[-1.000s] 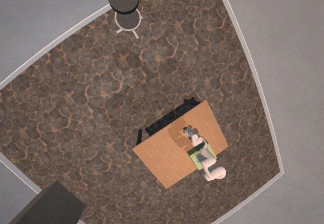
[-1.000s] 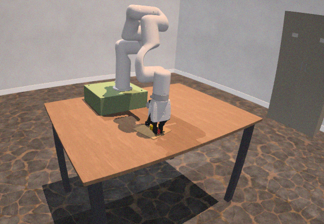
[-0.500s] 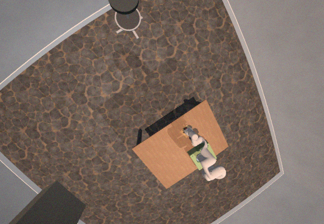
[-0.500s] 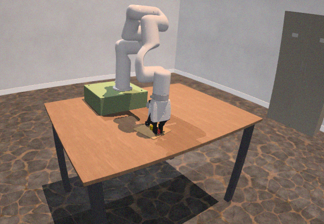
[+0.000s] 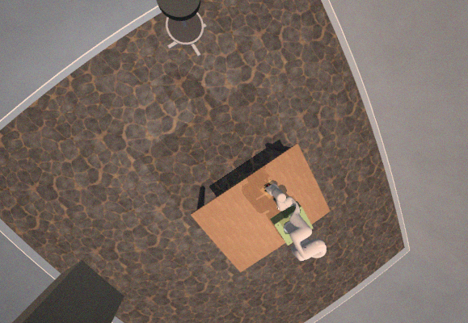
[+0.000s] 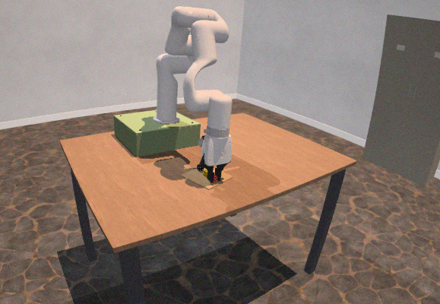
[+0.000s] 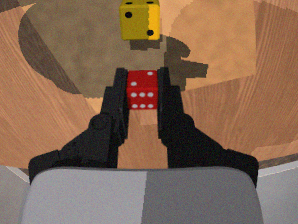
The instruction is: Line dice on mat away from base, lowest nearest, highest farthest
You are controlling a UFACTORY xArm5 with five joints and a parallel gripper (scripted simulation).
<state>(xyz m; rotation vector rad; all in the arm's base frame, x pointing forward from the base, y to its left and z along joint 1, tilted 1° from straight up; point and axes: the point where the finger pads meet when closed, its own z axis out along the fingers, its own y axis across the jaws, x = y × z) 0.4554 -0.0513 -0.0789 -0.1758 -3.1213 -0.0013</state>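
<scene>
My hand is 10 mm above the red die. The rest, counted from my hand: black die 100 mm behind, 20 mm below, 10 mm to the left; then yellow die 50 mm behind, 20 mm below, 10 mm to the left; then tan mat 50 mm behind, 30 mm below, 10 mm to the left.
</scene>
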